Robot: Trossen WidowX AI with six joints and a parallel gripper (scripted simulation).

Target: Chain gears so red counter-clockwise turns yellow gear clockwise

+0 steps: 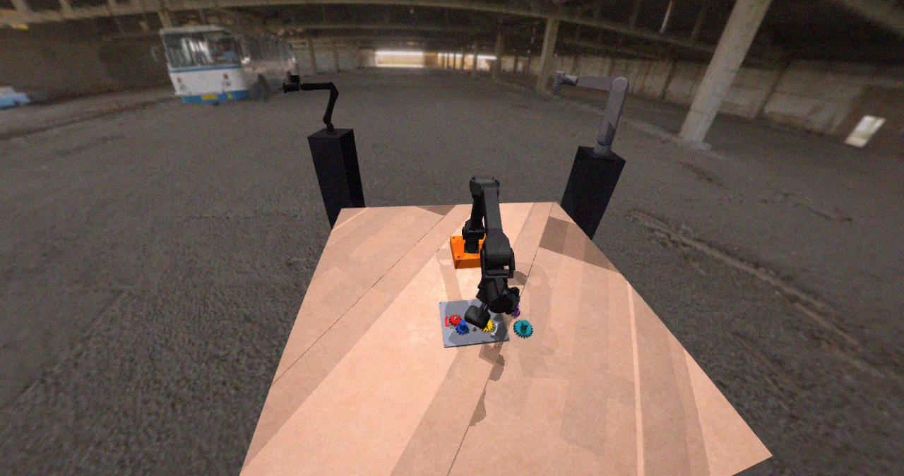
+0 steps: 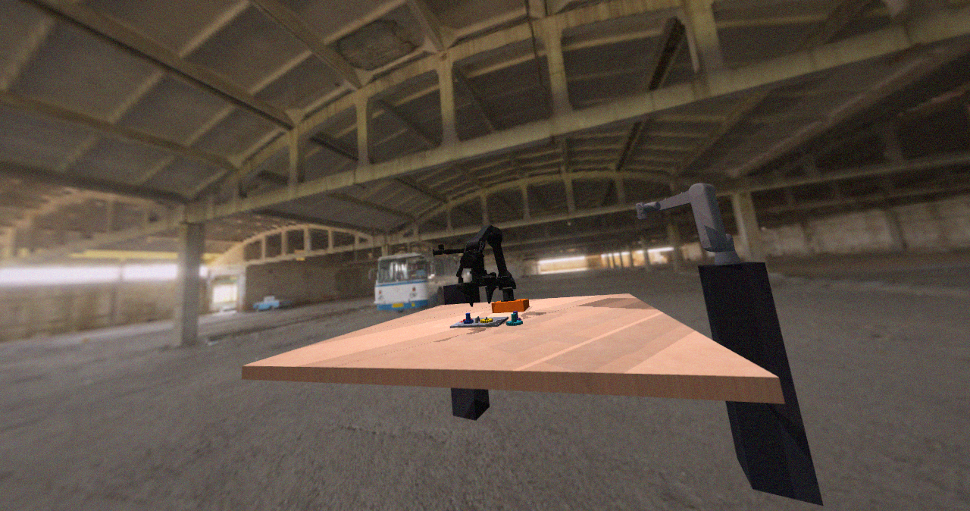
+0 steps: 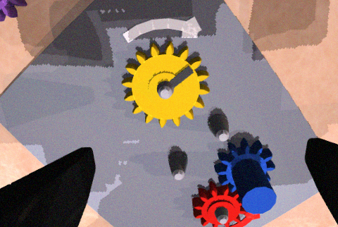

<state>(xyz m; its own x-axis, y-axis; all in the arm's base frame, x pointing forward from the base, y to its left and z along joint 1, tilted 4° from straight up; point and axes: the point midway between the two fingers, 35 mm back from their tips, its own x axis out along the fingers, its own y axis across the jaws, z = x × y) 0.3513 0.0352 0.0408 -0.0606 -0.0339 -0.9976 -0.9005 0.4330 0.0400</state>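
Right now my gripper tip is 70 mm past the purple gear, 120 mm to the right of it and 60 mm above it. The rest, counted from my gripper tip: yellow gear (10 mm behind, 20 mm to the left, 60 mm below); blue gear (10 mm ahead, 60 mm to the right, 50 mm below); white arrow (40 mm to the left, 70 mm below).
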